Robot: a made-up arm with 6 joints.
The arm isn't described. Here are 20 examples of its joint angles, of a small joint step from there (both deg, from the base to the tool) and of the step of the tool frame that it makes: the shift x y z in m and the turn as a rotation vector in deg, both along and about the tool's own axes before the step.
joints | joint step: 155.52 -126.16 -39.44 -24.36 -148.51 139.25 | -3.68 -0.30 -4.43 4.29 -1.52 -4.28
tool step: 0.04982 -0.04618 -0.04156 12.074 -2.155 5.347
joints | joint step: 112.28 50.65 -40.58 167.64 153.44 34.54 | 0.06 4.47 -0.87 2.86 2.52 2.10
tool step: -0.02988 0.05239 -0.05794 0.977 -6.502 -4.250
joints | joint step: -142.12 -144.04 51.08 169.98 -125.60 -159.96 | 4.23 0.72 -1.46 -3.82 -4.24 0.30
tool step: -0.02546 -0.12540 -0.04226 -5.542 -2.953 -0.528
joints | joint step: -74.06 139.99 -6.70 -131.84 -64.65 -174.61 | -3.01 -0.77 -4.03 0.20 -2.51 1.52
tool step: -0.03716 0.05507 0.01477 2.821 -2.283 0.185
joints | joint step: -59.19 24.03 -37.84 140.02 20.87 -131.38 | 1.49 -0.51 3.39 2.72 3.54 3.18
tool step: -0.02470 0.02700 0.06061 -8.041 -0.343 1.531
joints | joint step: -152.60 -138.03 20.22 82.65 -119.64 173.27 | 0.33 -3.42 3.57 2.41 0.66 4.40
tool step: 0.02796 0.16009 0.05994 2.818 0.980 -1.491
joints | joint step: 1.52 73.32 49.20 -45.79 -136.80 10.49 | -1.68 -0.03 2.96 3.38 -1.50 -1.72
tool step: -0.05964 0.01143 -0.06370 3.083 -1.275 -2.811
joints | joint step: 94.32 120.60 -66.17 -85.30 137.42 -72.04 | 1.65 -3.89 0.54 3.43 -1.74 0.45
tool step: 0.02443 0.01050 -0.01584 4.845 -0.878 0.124
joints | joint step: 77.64 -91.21 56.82 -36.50 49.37 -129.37 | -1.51 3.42 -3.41 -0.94 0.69 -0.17
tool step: -0.12285 -0.05619 0.13521 -2.171 -5.096 -2.938
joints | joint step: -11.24 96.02 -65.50 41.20 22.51 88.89 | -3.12 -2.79 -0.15 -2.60 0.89 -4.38
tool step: -0.02060 -0.00207 -0.00308 7.962 0.634 -4.846
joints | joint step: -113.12 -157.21 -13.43 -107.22 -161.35 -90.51 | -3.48 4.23 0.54 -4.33 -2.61 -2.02
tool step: -0.03911 0.08132 0.07652 1.244 4.734 -4.096
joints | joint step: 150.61 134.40 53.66 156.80 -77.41 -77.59 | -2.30 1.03 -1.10 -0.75 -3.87 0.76
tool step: -0.02859 0.03064 -0.04928 -1.333 3.562 -1.292
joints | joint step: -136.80 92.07 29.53 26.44 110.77 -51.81 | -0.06 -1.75 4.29 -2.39 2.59 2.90
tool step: 0.11751 -0.03870 0.04511 -6.226 -6.119 5.374
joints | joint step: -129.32 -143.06 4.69 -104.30 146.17 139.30 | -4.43 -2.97 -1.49 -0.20 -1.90 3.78
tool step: -0.01746 -0.08346 -0.09870 -1.757 -5.120 3.089
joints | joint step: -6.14 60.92 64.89 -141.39 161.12 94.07 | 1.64 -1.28 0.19 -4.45 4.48 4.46
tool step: -0.01521 -0.08181 -0.01936 -8.979 1.138 -2.214
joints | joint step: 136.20 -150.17 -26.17 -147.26 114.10 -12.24 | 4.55 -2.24 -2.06 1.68 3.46 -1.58
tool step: 0.06713 0.06378 -0.00660 2.671 -5.241 -1.712
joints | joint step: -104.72 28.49 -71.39 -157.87 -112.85 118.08 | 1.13 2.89 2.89 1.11 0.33 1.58
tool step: 0.03352 -0.03599 -0.00532 -0.887 2.052 0.669
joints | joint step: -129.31 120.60 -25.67 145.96 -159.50 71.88 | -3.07 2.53 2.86 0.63 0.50 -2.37
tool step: -0.02723 -0.03738 -0.00384 2.173 -2.936 -0.710
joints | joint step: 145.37 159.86 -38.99 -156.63 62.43 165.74 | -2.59 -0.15 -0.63 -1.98 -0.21 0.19
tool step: -0.00721 0.02971 -0.01277 -1.830 -0.153 2.245
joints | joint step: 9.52 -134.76 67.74 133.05 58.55 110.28 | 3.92 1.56 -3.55 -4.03 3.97 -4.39
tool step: -0.00262 -0.04251 0.17051 11.174 0.701 -4.550
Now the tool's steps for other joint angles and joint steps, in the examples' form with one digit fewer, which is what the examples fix.
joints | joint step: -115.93 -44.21 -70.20 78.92 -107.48 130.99 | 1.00 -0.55 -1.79 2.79 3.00 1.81
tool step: -0.0038 -0.0204 0.0267 -2.24 5.05 -0.40
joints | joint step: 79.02 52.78 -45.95 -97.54 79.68 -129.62 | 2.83 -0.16 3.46 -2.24 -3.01 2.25
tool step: -0.0423 -0.0474 -0.0398 1.19 -0.98 -3.33
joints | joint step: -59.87 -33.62 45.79 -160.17 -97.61 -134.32 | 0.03 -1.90 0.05 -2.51 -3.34 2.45
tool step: 0.0659 -0.0260 -0.0043 -3.47 -1.79 -5.44
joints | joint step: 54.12 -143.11 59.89 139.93 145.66 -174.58 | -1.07 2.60 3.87 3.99 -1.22 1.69
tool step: 0.0070 0.0080 0.0454 0.34 -1.24 -3.47
